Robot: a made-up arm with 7 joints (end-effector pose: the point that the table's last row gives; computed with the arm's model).
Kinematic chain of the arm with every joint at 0, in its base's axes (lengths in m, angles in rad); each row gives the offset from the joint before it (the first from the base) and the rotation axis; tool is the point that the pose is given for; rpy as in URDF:
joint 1: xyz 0 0 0.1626 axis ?
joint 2: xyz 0 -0.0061 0.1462 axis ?
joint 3: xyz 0 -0.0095 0.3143 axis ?
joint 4: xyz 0 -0.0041 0.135 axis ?
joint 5: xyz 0 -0.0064 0.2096 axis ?
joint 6: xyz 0 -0.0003 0.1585 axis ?
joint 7: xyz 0 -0.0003 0.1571 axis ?
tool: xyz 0 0 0 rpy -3.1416 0 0
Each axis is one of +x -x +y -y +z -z.
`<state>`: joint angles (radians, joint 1 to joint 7).
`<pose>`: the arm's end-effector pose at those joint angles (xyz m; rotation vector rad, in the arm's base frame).
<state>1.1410 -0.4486 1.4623 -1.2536 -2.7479 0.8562 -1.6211</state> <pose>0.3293 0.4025 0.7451 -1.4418 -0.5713 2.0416</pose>
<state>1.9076 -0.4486 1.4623 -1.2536 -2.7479 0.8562 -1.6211</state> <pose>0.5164 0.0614 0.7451 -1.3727 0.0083 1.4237</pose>
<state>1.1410 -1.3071 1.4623 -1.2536 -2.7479 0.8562 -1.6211</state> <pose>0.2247 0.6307 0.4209 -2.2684 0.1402 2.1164</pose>
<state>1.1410 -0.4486 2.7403 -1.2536 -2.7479 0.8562 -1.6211</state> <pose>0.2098 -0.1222 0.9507 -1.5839 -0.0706 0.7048</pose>
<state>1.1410 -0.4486 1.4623 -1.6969 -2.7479 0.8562 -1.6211</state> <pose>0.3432 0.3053 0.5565 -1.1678 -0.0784 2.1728</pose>
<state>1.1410 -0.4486 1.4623 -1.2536 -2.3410 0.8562 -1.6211</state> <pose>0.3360 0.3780 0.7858 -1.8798 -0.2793 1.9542</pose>
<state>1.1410 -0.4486 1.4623 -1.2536 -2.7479 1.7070 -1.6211</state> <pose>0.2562 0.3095 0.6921 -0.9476 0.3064 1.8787</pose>
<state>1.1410 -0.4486 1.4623 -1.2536 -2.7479 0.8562 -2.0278</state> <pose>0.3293 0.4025 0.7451 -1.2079 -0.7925 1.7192</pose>
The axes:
joint 1: -z
joint 2: +y
joint 3: -z
joint 4: +y
joint 5: -z
joint 6: +y
joint 7: -z

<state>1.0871 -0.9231 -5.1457 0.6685 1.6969 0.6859 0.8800</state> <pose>-0.5954 0.4291 0.8358 1.1259 1.2454 0.5284</pose>
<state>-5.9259 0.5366 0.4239 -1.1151 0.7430 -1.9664 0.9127</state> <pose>0.0943 0.1749 0.8609 0.0583 -0.8442 2.6774</pose>
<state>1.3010 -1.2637 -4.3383 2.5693 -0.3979 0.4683 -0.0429</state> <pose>-0.2201 -0.0538 0.2426 -1.2950 -0.5426 -0.5327</pose>
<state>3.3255 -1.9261 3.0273 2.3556 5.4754 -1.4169 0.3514</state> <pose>0.0915 -0.0846 -0.1193 -0.0664 1.0524 2.8317</pose>
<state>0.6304 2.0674 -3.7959 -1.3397 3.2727 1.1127 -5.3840</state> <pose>0.3030 0.0962 -0.2123 -0.6207 1.7062 -2.0045</pose>
